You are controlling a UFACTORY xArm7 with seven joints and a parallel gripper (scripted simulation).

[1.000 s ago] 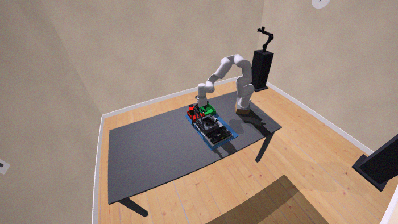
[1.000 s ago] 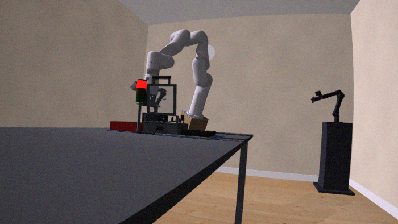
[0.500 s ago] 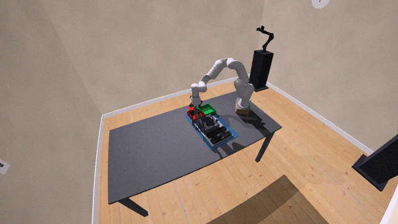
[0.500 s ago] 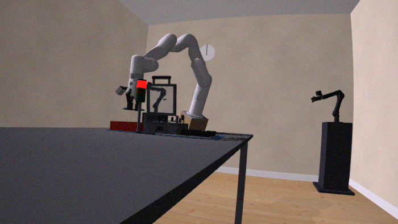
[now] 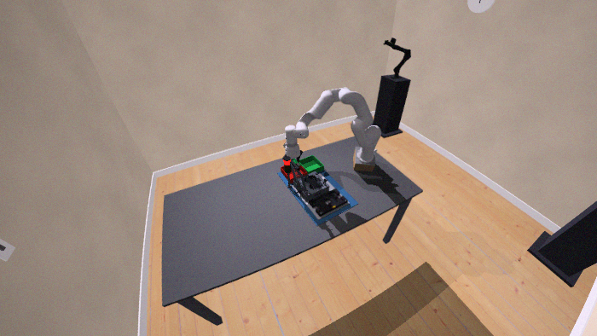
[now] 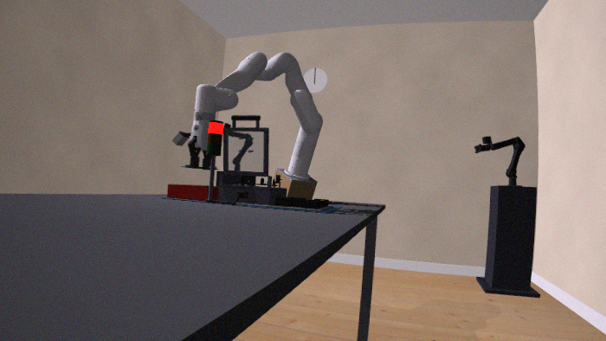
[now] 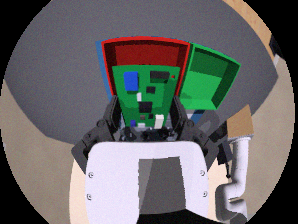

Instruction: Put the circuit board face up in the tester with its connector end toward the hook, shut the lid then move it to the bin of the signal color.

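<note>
My hand is 110 mm above the red bin. Round my hand: green circuit board: 10 mm below; then green bin: 150 mm behind, 110 mm below, 20 mm to the right; then tester plate: 200 mm to the left, 60 mm behind, 50 mm below.
</note>
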